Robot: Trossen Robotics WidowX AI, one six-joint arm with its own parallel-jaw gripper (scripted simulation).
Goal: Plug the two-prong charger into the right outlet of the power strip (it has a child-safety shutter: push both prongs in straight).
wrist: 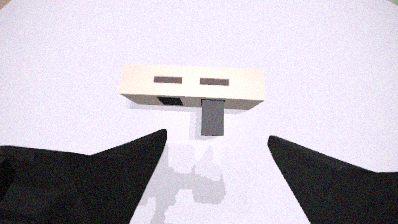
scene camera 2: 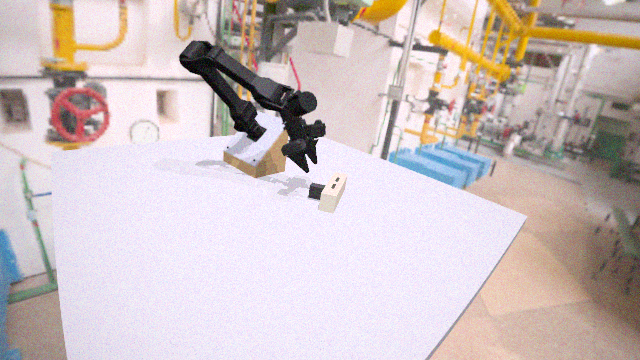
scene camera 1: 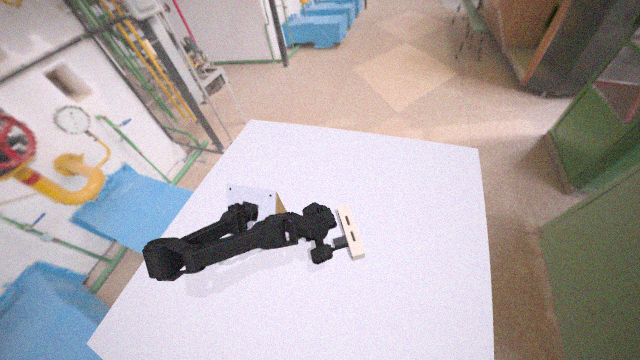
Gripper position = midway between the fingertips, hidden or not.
Observation:
My gripper (scene camera 2: 312, 168) is open and holds nothing. I also see a charger (wrist: 212, 123).
My gripper also shows in the wrist view (wrist: 217, 137) and in scene camera 1 (scene camera 1: 331, 237).

